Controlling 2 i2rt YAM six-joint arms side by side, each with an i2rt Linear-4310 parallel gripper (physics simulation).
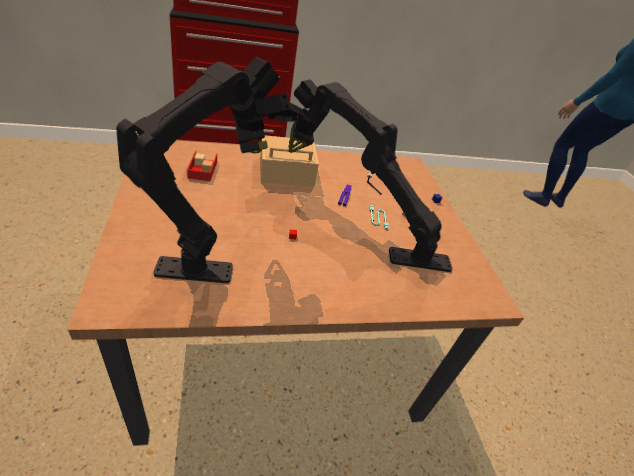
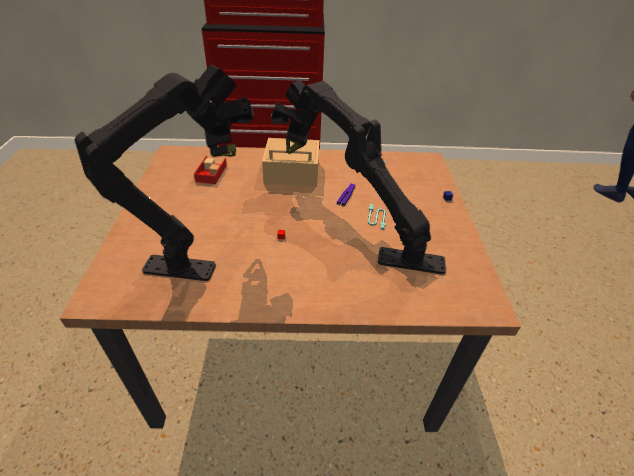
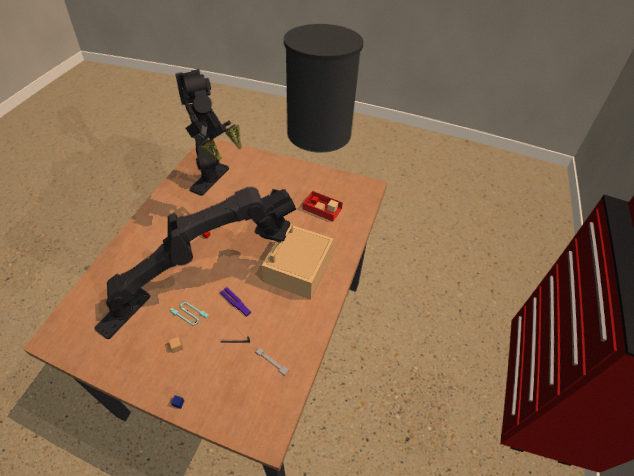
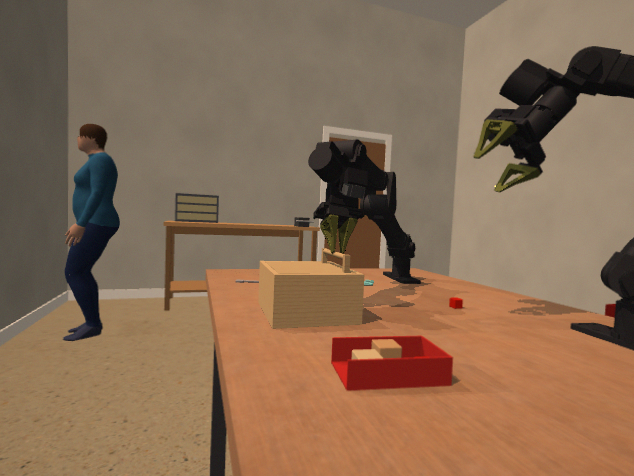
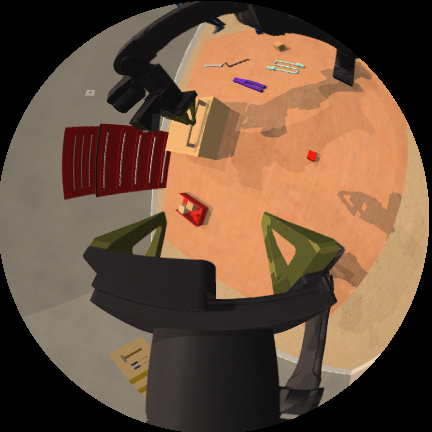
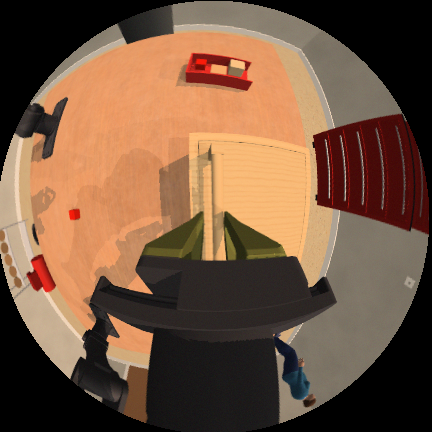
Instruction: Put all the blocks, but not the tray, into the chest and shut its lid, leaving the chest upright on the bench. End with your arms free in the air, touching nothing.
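Seen in the pictures: left gripper, fingertip midpoint: (image 1: 253,136) (image 2: 230,140) (image 3: 230,154) (image 4: 486,175) (image 5: 213,216); right gripper, fingertip midpoint: (image 1: 289,150) (image 2: 288,151) (image 3: 281,238) (image 4: 337,253) (image 5: 191,123) (image 6: 213,216); left arm's base, link origin: (image 1: 194,270) (image 2: 179,268) (image 3: 210,179) (image 6: 53,126); right arm's base, link origin: (image 1: 419,260) (image 2: 411,261) (image 3: 123,312) (image 4: 400,278) (image 6: 105,321).
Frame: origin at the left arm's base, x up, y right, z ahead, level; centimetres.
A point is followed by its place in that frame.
The wooden chest (image 1: 289,176) {y 24.6, x 3.6, z 47.2 cm} (image 3: 304,251) {y 22.8, x 9.8, z 57.7 cm} (image 4: 314,302) {y 13.7, x 4.6, z 56.2 cm} (image 6: 265,185) {y 20.0, x 9.8, z 56.2 cm} is upright with its lid down. My right gripper (image 2: 289,152) {y 23.6, x 12.9, z 49.5 cm} (image 4: 337,251) {y 23.6, x 12.9, z 49.5 cm} (image 6: 213,216) {y 23.6, x 12.9, z 49.5 cm} is nearly shut, with nothing gripped; its fingertips are at the lid's handle (image 6: 217,185) {y 20.7, x 13.2, z 49.6 cm}, one on each side. My left gripper (image 4: 486,174) {y 12.1, x 30.1, z 23.2 cm} (image 5: 213,216) {y 12.1, x 30.1, z 23.2 cm} is open and empty, high above the bench. The red tray (image 4: 399,374) {y -10.8, x 1.7, z 50.6 cm} holds two pale blocks (image 4: 386,348) {y -6.6, x 3.3, z 50.5 cm} (image 6: 236,67) {y -6.9, x 3.2, z 53.7 cm} and a red block (image 6: 201,63) {y -7.7, x 2.4, z 46.2 cm}. A red block (image 1: 292,234) {y 26.4, x 2.0, z 17.1 cm}, a tan block (image 3: 175,343) {y 68.6, x 3.2, z 37.5 cm} and a blue block (image 3: 177,401) {y 82.7, x 2.5, z 48.8 cm} lie loose.
Purple pliers (image 3: 235,301) {y 46.4, x 1.1, z 44.6 cm}, a mint cable (image 3: 189,313) {y 56.9, x 0.4, z 33.4 cm}, a black hex key (image 3: 235,340) {y 58.1, x 0.5, z 52.2 cm} and a grey wrench (image 3: 271,361) {y 58.5, x 0.5, z 65.3 cm} lie on the bench (image 1: 230,307) {y 11.2, x 0.0, z -11.5 cm}. A red tool cabinet (image 2: 263,61) stands behind. A person (image 4: 95,220) stands off to the side.
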